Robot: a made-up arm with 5 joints.
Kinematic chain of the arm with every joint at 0, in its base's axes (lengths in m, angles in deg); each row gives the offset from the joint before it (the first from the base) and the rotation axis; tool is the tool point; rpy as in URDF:
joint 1: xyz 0 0 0.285 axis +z
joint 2: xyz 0 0 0 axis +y
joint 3: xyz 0.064 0 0.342 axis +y
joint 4: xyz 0.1 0 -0.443 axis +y
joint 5: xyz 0.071 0 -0.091 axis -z
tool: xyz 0 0 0 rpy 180 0 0
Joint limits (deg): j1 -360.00..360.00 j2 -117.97..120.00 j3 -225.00..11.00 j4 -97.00..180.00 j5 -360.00..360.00
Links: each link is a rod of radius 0.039 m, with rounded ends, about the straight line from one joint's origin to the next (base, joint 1, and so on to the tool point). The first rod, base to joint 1, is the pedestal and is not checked.
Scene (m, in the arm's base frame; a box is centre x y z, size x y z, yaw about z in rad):
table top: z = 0
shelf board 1: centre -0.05 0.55 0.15 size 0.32 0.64 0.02 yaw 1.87
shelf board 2: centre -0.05 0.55 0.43 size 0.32 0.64 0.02 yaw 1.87
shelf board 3: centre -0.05 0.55 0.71 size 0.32 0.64 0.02 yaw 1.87
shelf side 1: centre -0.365 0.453 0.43 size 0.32 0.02 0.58 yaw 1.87
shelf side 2: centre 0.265 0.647 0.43 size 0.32 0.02 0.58 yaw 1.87
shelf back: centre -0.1 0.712 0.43 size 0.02 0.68 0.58 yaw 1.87
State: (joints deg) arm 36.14 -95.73 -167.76 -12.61 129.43
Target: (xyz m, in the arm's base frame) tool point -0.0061 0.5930 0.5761
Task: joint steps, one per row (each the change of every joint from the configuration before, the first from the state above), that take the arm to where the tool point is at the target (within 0.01 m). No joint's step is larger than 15 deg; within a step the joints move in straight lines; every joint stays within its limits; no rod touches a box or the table.
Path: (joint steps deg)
1: 3.76 3.80 14.65 1.88 0.00
2: 3.76 3.80 14.65 1.89 0.00
3: 3.76 3.80 14.65 1.88 0.00
4: 3.76 3.79 14.65 1.89 0.00
5: 3.75 3.80 14.65 1.88 0.00
6: 3.76 3.80 14.66 1.89 0.00
7: 3.76 3.80 14.65 1.88 0.00
8: 3.76 3.80 14.65 1.89 0.00
9: 3.76 3.80 14.65 1.88 0.00
10: 3.76 3.79 14.65 1.88 0.00
11: 4.21 13.06 -10.30 0.20 0.00
12: 4.22 13.06 -10.31 0.19 0.00
13: 4.21 13.06 -10.30 0.19 0.00
14: 4.22 13.05 -10.30 0.19 0.00

